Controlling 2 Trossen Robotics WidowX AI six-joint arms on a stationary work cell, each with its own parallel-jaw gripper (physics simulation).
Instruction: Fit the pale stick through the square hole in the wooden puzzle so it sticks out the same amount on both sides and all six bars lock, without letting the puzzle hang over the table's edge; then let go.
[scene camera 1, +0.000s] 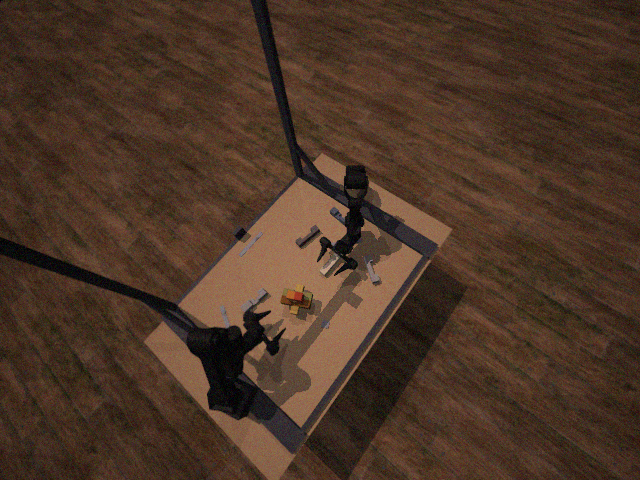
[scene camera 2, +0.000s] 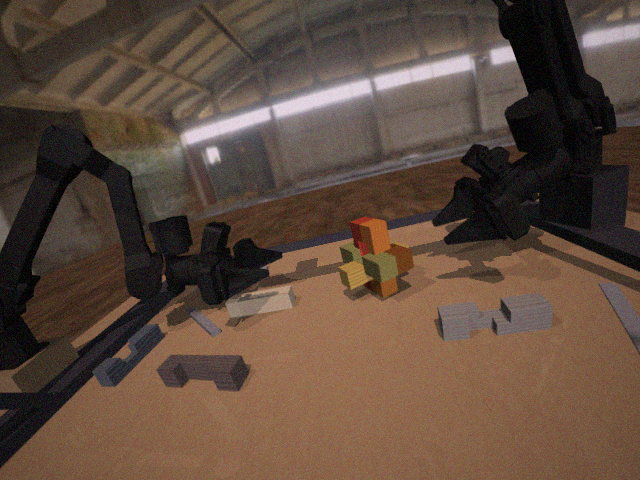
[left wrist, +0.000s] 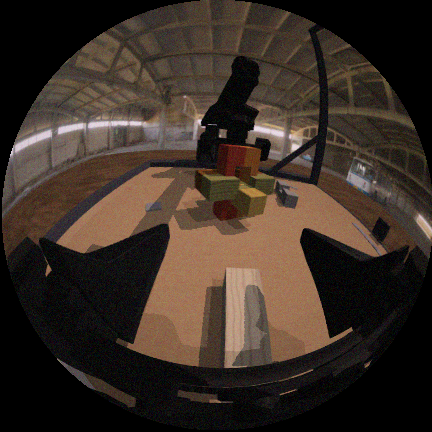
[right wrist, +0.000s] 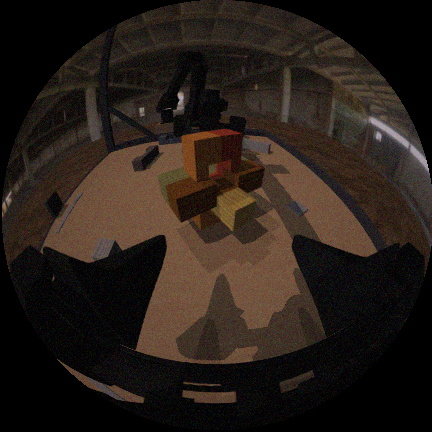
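Where they show: left gripper, between the fingertips: (scene camera 1: 325, 268) (scene camera 2: 276, 263) (left wrist: 238, 233); right gripper, between the fingertips: (scene camera 1: 278, 319) (scene camera 2: 438, 232) (right wrist: 231, 242); left arm's base, origin of its link: (scene camera 2: 21, 356) (right wrist: 167, 121); right arm's base, origin of its link: (scene camera 1: 232, 398) (scene camera 2: 582, 170).
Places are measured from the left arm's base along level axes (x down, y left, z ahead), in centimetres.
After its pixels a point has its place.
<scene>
The pale stick (scene camera 1: 325, 268) @(z 41.4, x 3.5, y 15.2 cm) (scene camera 2: 263, 304) @(z 38.8, x 4.8, y 13.7 cm) (left wrist: 240, 310) @(z 39.5, x 3.5, y 15.6 cm) lies flat on the table, pointing roughly at the puzzle. My left gripper (scene camera 2: 274, 263) @(z 42.5, x -1.3, y 16.5 cm) (left wrist: 238, 233) @(z 42.5, x -1.3, y 16.5 cm) is open above it; the stick lies below, between the spread fingers, not gripped. The wooden puzzle (scene camera 1: 295, 297) (scene camera 2: 379, 266) @(z 59.4, x -0.6, y 8.2 cm) (left wrist: 222, 186) @(z 54.6, x 0.0, y 17.1 cm) (right wrist: 192, 197), made of red, orange, green, yellow and brown bars, stands on the table between the grippers. A gap below its red and orange top bars shows in both wrist views. My right gripper (scene camera 1: 277, 321) @(z 70.1, x -1.2, y 14.8 cm) (scene camera 2: 439, 232) @(z 70.1, x -1.2, y 14.8 cm) (right wrist: 231, 242) @(z 70.1, x -1.2, y 14.8 cm) is open and empty, apart from the puzzle.
A grey notched block (scene camera 1: 255, 298) @(z 69.4, x 3.5, y 0.1 cm) (scene camera 2: 527, 312) @(z 74.0, x 3.9, y -2.3 cm) lies near the right gripper. A dark notched block (scene camera 1: 308, 236) @(z 34.2, x 3.6, y -0.6 cm) (scene camera 2: 206, 366) @(z 35.2, x 4.1, y -1.7 cm) and a blue-grey one (scene camera 2: 129, 357) @(z 17.6, x 5.0, y 3.7 cm) lie on the left in scene camera 2. Another grey piece (scene camera 1: 371, 269) @(z 29.7, x 3.4, y 31.0 cm) lies near the left gripper. Dark frame rails edge the table.
</scene>
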